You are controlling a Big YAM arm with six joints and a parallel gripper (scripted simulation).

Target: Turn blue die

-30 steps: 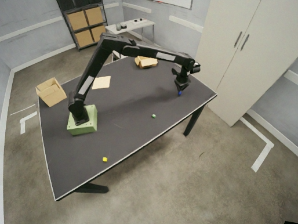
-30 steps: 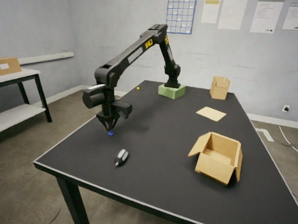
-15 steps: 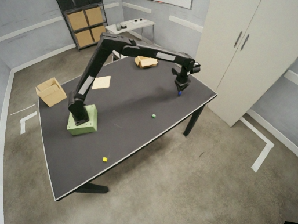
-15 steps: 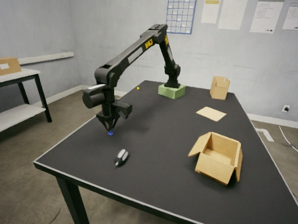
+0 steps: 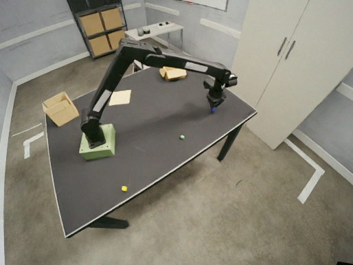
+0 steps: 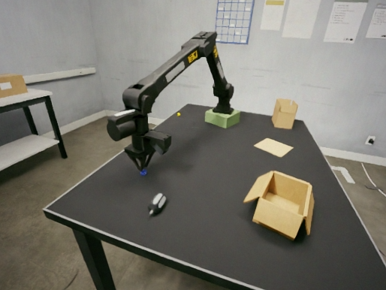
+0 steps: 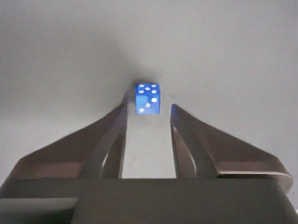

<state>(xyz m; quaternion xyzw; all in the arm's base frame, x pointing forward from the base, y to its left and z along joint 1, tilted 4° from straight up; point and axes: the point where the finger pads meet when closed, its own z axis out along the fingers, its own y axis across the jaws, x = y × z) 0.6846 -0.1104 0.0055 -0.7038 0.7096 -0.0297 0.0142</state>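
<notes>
The blue die is 2 cm below my hand. Also, from my hand: grey-white object (13 cm to the left, 12 cm ahead, 2 cm below); then green die (28 cm behind, 8 cm to the right, 2 cm below); then tan mat (47 cm behind, 44 cm to the left, 3 cm below).
</notes>
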